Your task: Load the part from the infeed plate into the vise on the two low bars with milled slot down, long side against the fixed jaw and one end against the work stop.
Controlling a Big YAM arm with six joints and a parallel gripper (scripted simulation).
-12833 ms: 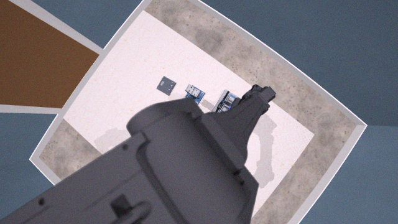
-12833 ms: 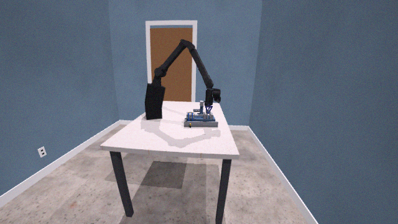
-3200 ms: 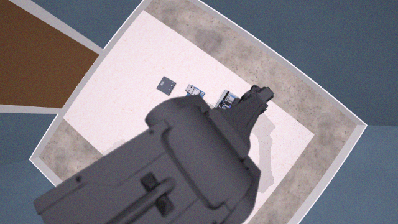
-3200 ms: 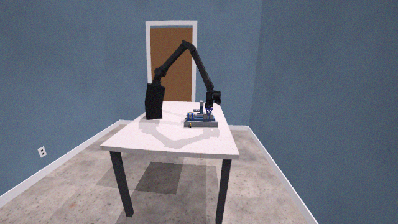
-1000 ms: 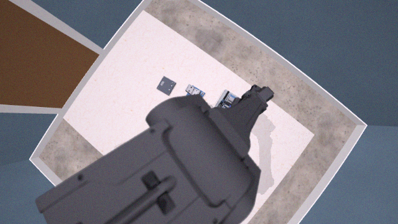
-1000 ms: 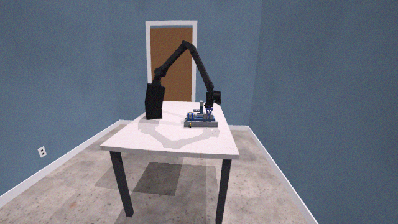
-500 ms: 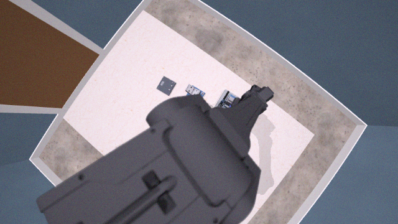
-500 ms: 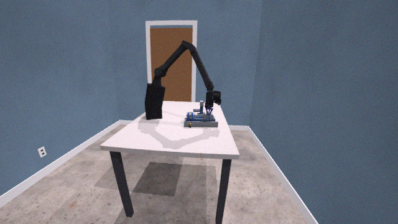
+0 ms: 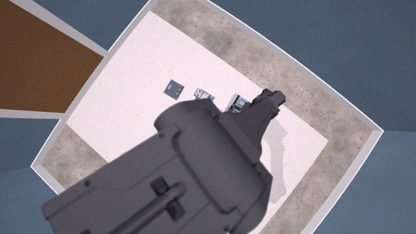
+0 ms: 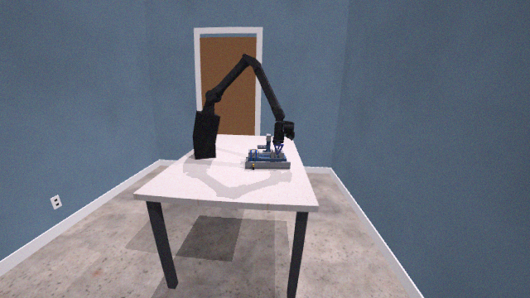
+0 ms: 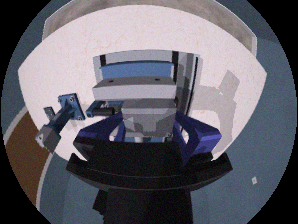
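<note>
Right now my hand is 10 mm above the part. From my hand the other things lie so: dark square plate 40 mm behind, 430 mm to the left, 90 mm below.
</note>
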